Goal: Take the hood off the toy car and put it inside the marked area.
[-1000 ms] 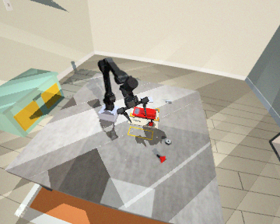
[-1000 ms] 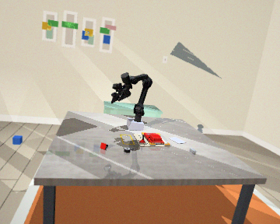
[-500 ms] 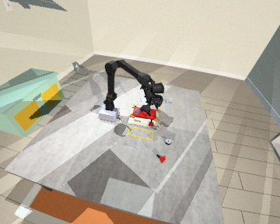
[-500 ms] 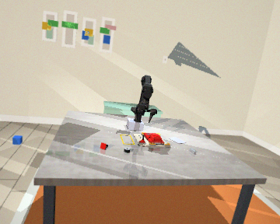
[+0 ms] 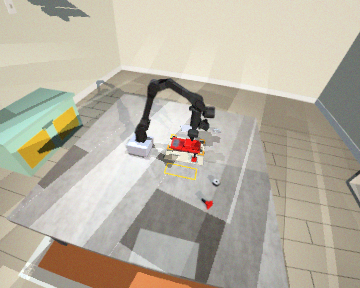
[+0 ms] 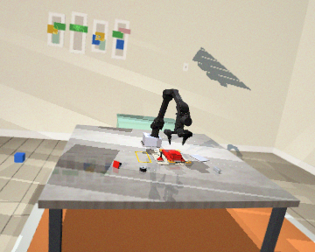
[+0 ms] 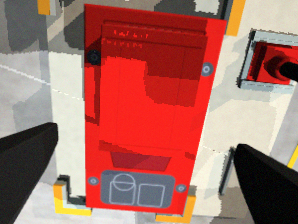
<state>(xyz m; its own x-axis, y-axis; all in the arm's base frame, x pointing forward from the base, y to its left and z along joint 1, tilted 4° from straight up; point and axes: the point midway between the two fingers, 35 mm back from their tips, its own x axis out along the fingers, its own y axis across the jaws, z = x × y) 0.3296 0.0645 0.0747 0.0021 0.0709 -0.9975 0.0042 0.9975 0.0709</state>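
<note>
The red hood lies 7 cm below my gripper tip. Also, from my gripper tip: grey wheel: 18 cm ahead, 25 cm to the right, 10 cm below.
</note>
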